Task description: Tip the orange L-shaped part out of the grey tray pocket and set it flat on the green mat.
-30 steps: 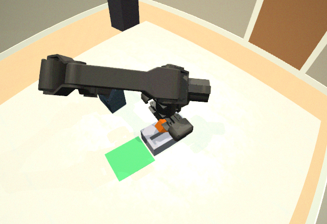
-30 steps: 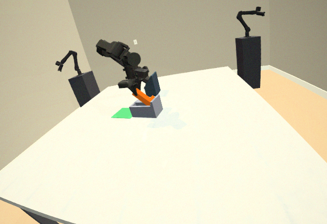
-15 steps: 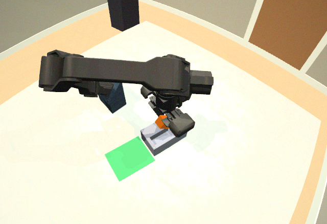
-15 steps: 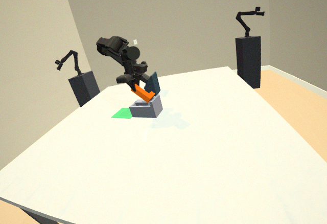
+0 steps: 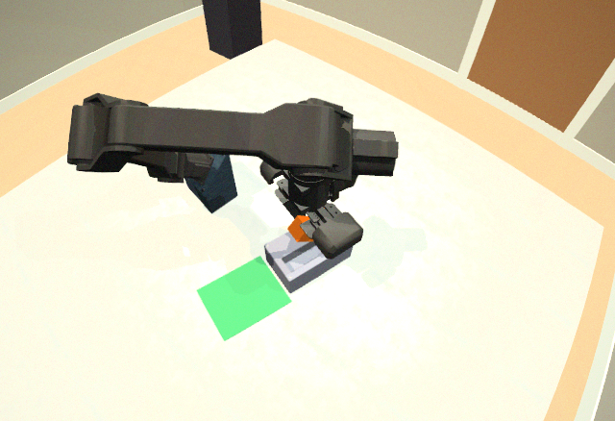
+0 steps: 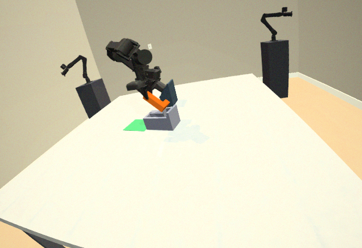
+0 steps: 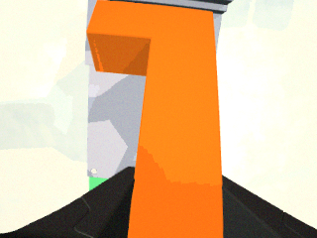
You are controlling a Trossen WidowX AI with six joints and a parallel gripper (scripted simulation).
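My gripper tip is 50 mm past the green mat, 130 mm to the left of it and 170 mm above it. The rest, counted from my gripper tip: orange L-shaped part: 10 mm behind, 40 mm to the left, 30 mm below.
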